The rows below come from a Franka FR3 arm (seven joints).
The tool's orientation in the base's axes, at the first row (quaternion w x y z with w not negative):
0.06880, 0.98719, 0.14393, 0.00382
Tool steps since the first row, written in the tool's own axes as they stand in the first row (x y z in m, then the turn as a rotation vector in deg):
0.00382, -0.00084, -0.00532, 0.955, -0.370, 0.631
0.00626, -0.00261, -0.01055, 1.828, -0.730, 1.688
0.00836, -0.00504, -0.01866, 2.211, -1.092, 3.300
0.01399, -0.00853, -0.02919, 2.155, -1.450, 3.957
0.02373, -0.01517, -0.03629, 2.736, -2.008, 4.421
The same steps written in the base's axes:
0.00328, 0.00260, 0.00511, 0.828, 0.538, -0.687
0.00497, 0.00568, 0.01002, 1.591, 0.986, -1.794
0.00607, 0.00968, 0.01769, 1.900, 1.221, -3.445
0.01019, 0.01601, 0.02757, 1.763, 1.457, -4.144
0.01745, 0.02604, 0.03358, 2.174, 2.089, -4.688

